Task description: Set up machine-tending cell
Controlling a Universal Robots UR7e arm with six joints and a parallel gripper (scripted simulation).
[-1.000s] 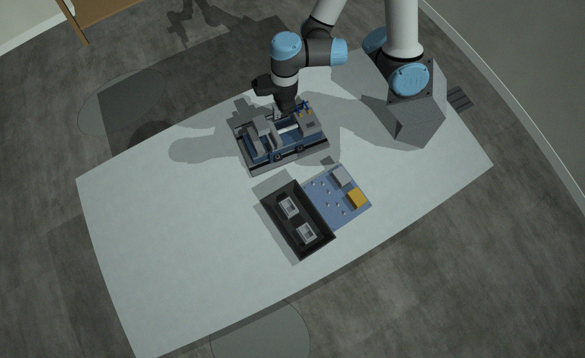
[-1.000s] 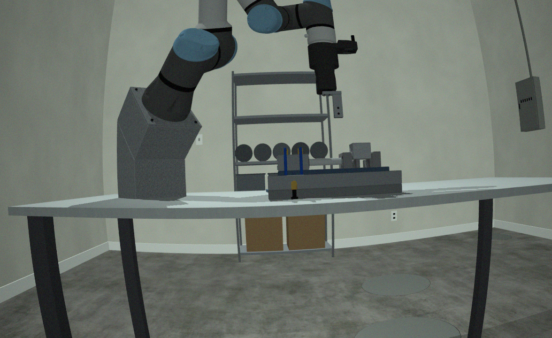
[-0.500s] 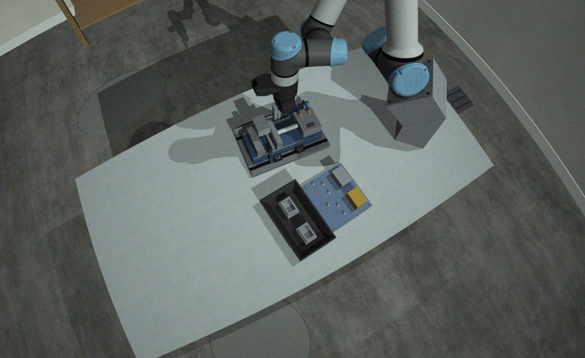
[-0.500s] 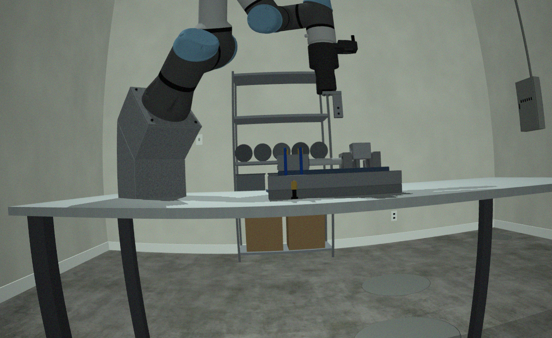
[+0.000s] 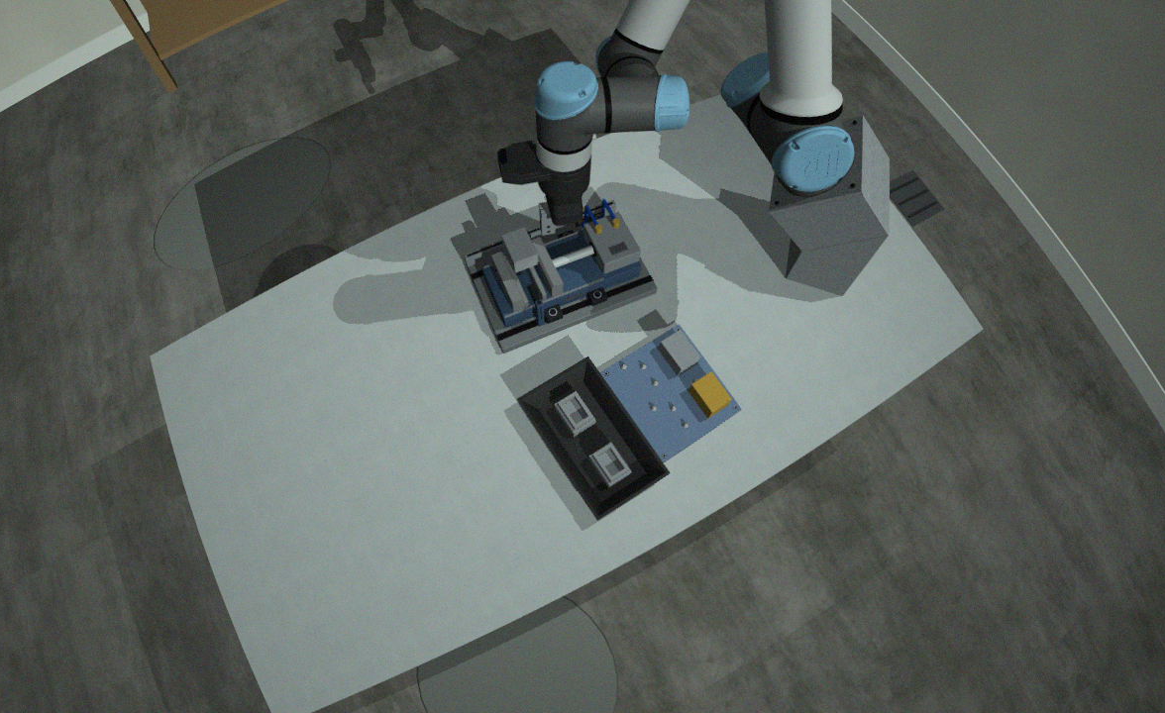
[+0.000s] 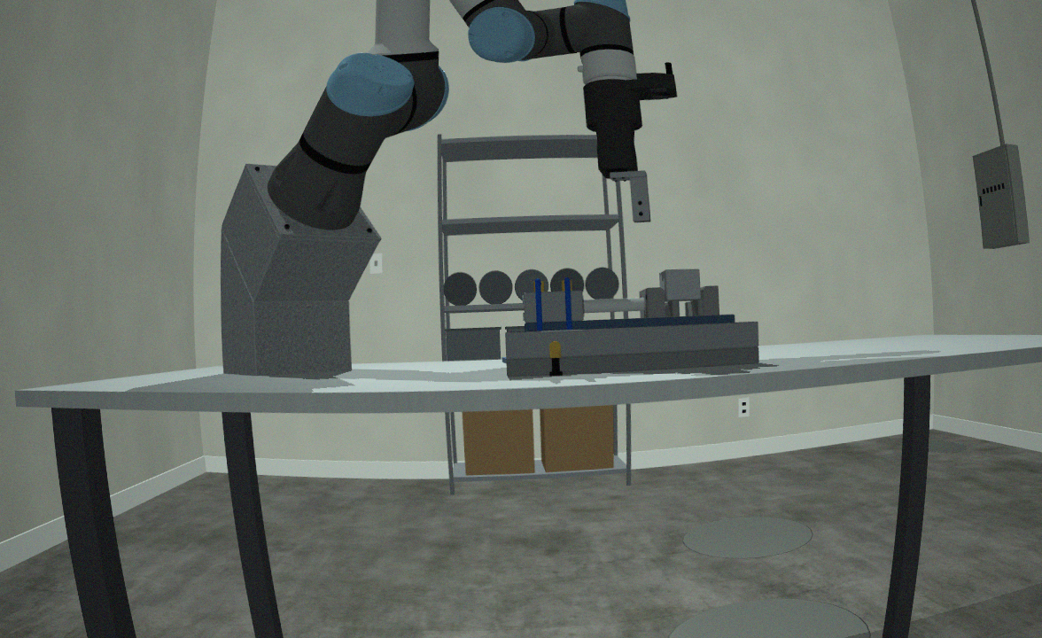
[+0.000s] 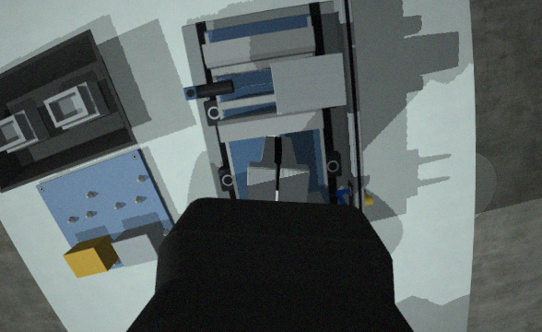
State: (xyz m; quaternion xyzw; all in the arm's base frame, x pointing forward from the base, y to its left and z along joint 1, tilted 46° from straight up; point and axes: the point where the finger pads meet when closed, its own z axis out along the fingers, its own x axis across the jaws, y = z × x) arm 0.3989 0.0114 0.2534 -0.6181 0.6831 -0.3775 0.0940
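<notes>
My gripper is now 120 mm above the piston rod, 40 mm past it and 10 mm to the right of it. Also, from my hand: fixed jaw: 120 mm below, 80 mm ahead; vise: 160 mm below, 20 mm behind, 10 mm to the left; hose block: 120 mm below, 120 mm behind, 20 mm to the left.
</notes>
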